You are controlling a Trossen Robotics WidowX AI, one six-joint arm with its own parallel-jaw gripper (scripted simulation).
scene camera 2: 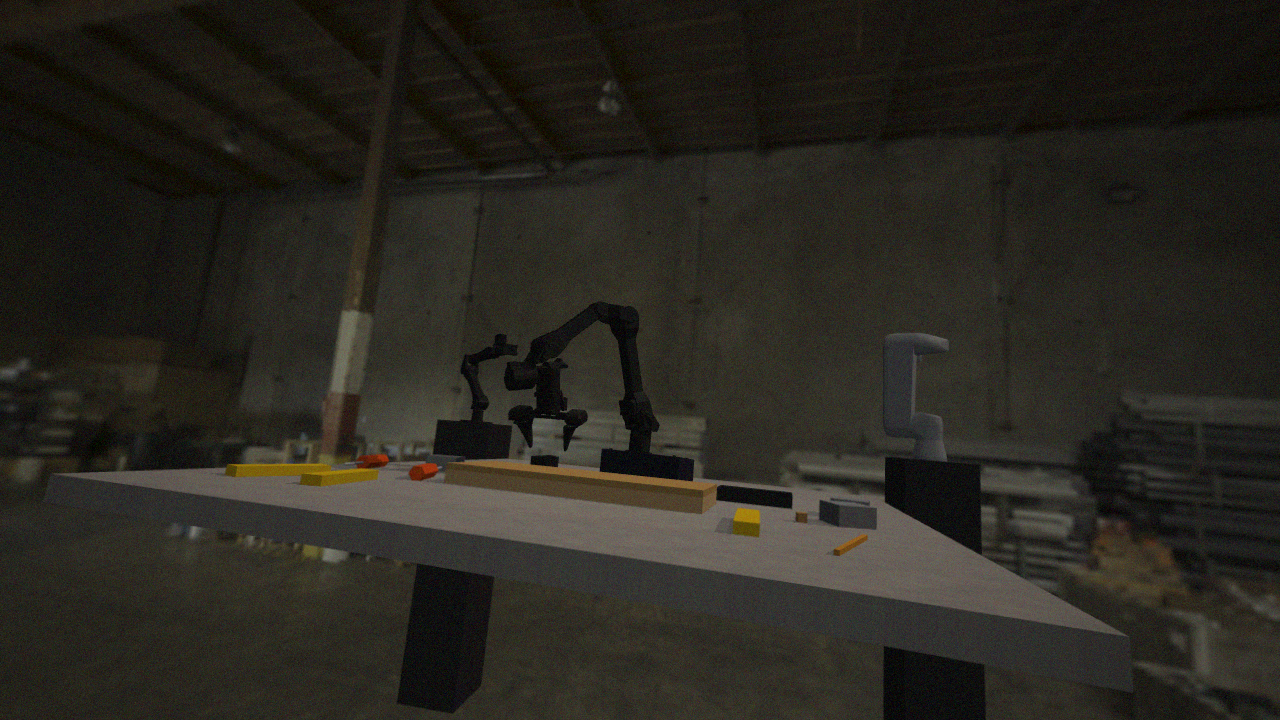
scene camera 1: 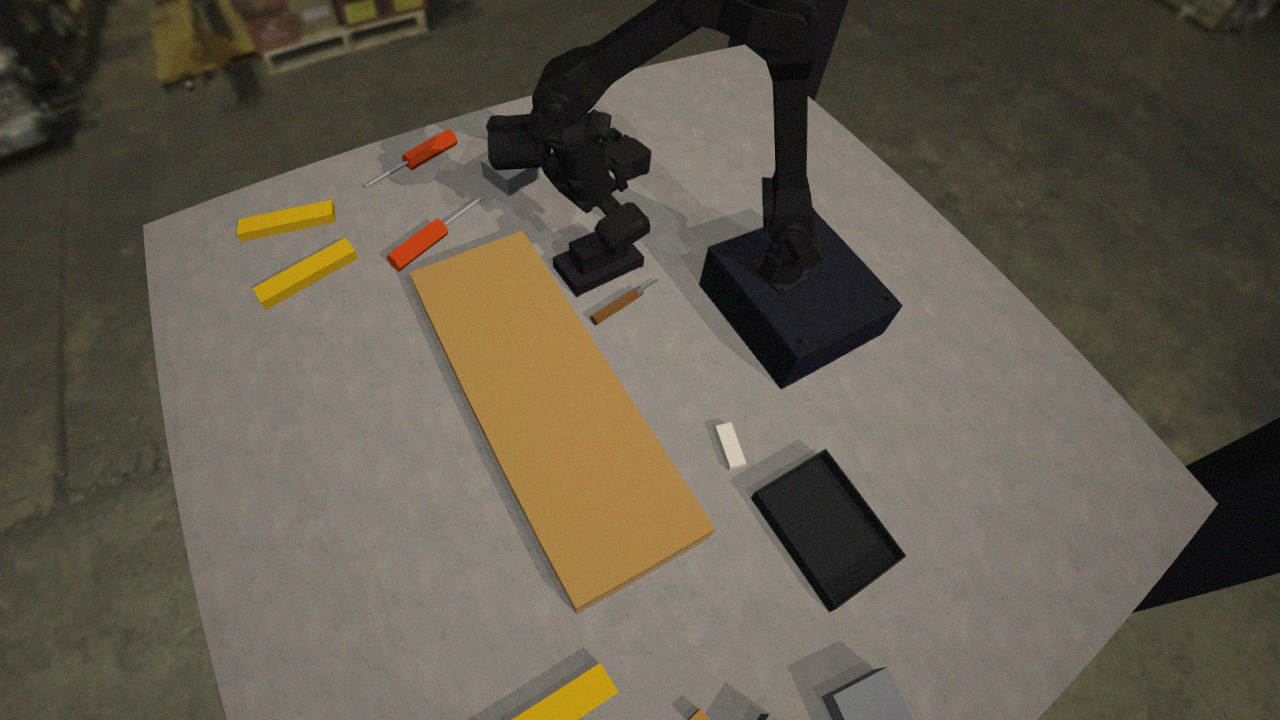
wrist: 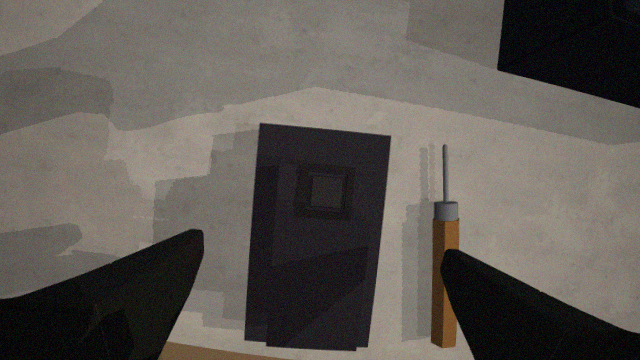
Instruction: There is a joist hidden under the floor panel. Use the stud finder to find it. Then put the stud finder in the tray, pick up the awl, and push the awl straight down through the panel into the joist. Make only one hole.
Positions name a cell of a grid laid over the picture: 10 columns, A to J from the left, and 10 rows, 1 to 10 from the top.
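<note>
There's a stud finder (scene camera 1: E4) (wrist: E8) here, and I can see an awl (wrist: G7) too. As for my gripper (scene camera 1: E4) (scene camera 2: E7) (wrist: F8), that's visible as well.
</note>
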